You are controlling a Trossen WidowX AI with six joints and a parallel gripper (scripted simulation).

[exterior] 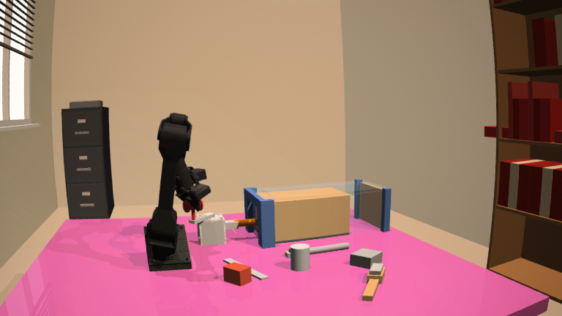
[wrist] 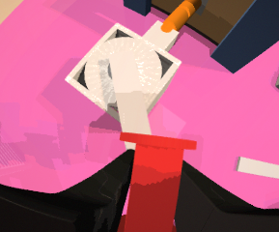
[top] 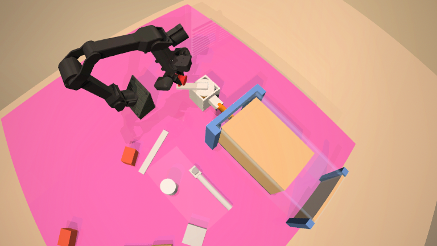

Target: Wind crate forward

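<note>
The winch handle lies 30 mm below my gripper tip, 20 mm to the left of it and 10 mm ahead of it. Also, from my gripper tip: blue steel frame (210 mm ahead, 80 mm to the left, 20 mm below); then winch (100 mm below, 60 mm to the left, 30 mm ahead); then red knob (10 mm to the right, 10 mm behind).
</note>
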